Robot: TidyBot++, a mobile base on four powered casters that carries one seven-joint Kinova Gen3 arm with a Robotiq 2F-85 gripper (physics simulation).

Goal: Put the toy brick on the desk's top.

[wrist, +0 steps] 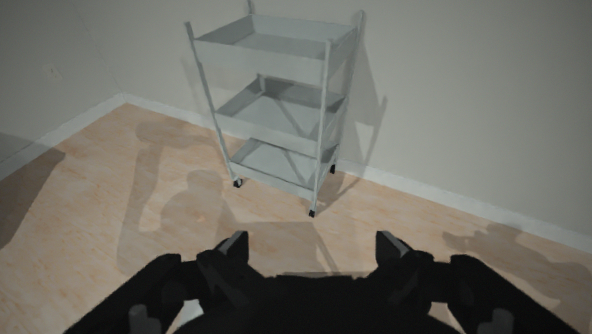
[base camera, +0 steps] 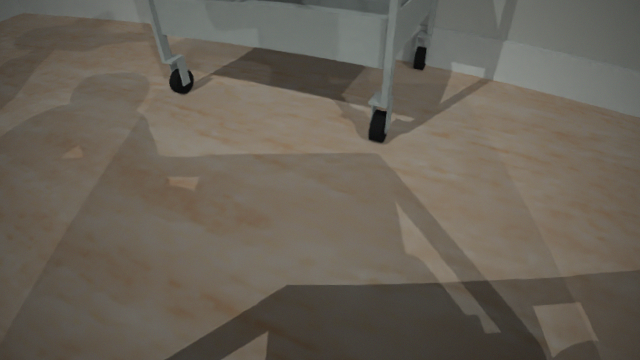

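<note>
My gripper is open, its two black fingers wide apart at the bottom of the wrist view, with nothing between them. The toy brick does not show in the base camera view or in the wrist view. The desk does not show in either view. The gripper does not show in the base camera view.
A grey three-tier cart on black casters stands ahead, close to the wall. Its trays show no brick. A room corner is at the left in the wrist view. Shadows fall across the wood-toned floor.
</note>
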